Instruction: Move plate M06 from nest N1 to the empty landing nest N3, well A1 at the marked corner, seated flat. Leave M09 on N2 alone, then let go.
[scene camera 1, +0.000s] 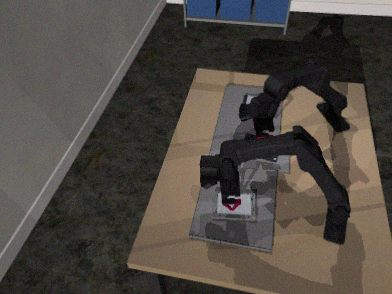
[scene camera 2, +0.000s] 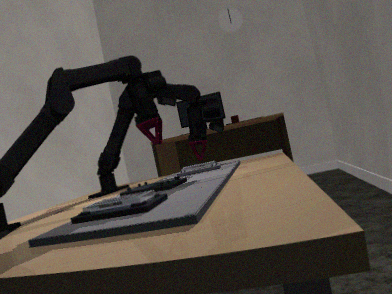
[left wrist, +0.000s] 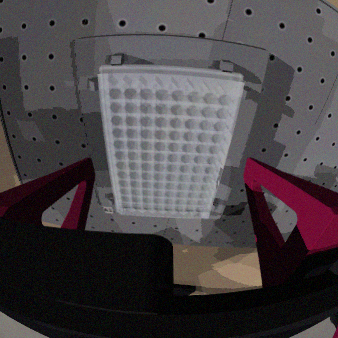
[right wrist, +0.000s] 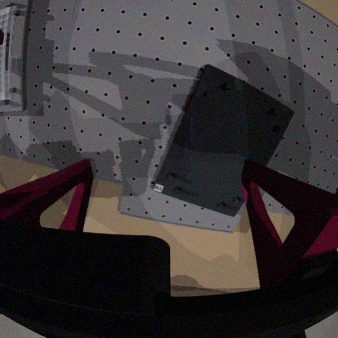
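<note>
A white well plate (scene camera 1: 243, 209) (scene camera 2: 202, 164) (left wrist: 167, 145) (right wrist: 4, 65) lies in a grey nest (scene camera 1: 235, 218) (left wrist: 92, 52); its label is unreadable. My left gripper (scene camera 1: 231, 205) (scene camera 2: 199, 156) (left wrist: 168, 165) is open and empty just above it, with a finger to either side in the left wrist view. My right gripper (scene camera 1: 265, 136) (scene camera 2: 157, 140) (right wrist: 166, 167) is open, above and beside an empty dark nest (scene camera 2: 162, 185) (right wrist: 225, 145) that sits turned on the board, its A1 tag (right wrist: 158, 188) at the lower-left corner. Another plate (scene camera 1: 250, 98) (scene camera 2: 117, 201) lies in the nest at the board's other end.
The perforated grey board (scene camera 1: 210, 225) (scene camera 2: 200, 212) (left wrist: 30, 75) (right wrist: 100, 30) carries all three nests and lies on the wooden table (scene camera 1: 155, 225) (scene camera 2: 300, 210). The two arms reach over it close together. A blue-bin shelf (scene camera 1: 185, 22) stands at the back in scene camera 1.
</note>
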